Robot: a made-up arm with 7 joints.
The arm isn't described. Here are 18 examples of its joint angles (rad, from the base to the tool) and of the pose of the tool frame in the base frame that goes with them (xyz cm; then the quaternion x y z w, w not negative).
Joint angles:
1: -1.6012 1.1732 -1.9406 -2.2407 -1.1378 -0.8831 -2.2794
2: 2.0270 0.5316 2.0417 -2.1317 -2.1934 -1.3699 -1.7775
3: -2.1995 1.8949 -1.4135 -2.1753 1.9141 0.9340 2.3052
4: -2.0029 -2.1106 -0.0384 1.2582 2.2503 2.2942 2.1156
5: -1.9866 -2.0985 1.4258 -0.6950 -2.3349 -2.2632 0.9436
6: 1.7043 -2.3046 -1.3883 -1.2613 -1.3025 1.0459 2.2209
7: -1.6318 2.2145 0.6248 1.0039 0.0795 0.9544 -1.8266
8: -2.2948 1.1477 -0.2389 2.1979 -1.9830 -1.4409 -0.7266
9: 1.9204 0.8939 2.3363 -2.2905 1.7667 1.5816 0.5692
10: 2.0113 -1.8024 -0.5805 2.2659 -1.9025 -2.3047 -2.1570
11: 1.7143 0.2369 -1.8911 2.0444 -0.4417 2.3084 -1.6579
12: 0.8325 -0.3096 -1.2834 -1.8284 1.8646 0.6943 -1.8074
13: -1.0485 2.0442 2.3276 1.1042 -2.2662 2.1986 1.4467
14: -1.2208 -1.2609 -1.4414 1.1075 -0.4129 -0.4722 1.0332
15: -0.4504 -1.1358 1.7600 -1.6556 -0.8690 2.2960 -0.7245
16: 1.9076 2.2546 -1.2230 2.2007 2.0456 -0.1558 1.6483
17: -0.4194 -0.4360 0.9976 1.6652 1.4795 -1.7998 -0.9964
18: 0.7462 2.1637 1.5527 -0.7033 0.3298 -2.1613 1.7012
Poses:
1: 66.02 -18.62 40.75 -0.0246 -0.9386 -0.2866 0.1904
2: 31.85 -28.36 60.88 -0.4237 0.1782 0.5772 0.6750
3: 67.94 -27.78 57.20 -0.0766 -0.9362 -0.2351 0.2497
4: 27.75 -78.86 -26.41 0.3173 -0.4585 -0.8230 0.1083
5: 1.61 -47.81 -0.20 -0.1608 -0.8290 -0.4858 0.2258
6: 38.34 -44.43 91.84 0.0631 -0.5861 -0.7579 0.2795
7: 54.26 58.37 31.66 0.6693 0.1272 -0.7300 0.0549
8: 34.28 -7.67 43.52 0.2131 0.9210 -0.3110 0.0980
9: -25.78 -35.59 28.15 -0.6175 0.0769 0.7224 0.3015
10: 19.63 30.29 26.30 0.2357 0.9002 0.0117 0.3660
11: -40.08 -40.62 74.39 -0.4085 -0.8640 -0.2484 0.1580
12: 72.57 -49.71 21.65 0.3007 -0.8924 0.2802 0.1860
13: 73.83 -48.56 45.22 -0.3878 -0.0887 -0.5474 0.7363
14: 13.72 -36.18 -12.43 0.6571 0.1089 -0.1938 0.7203
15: -46.94 -84.13 24.90 -0.0896 -0.8098 -0.3799 0.4381
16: 39.21 3.46 -24.85 -0.0062 -0.1773 0.3678 0.9128
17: 51.18 30.30 -8.57 -0.8800 -0.3892 0.1561 0.2229
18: 24.33 40.75 -46.62 0.4778 0.7619 -0.0488 0.4345
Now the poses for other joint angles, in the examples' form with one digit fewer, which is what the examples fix.
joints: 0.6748 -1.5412 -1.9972 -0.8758 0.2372 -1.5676 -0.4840
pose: 28.0 -70.7 12.1 0.139 -0.425 -0.594 0.669
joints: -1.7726 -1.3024 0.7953 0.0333 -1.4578 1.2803 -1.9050
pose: 25.2 -80.7 -68.4 0.038 0.042 -0.225 0.973
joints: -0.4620 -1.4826 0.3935 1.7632 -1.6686 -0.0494 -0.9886
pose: 79.8 -34.1 -33.8 -0.074 0.670 0.590 0.445
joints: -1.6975 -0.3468 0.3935 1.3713 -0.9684 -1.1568 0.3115
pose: 48.0 40.7 -8.8 0.118 0.164 0.939 0.278
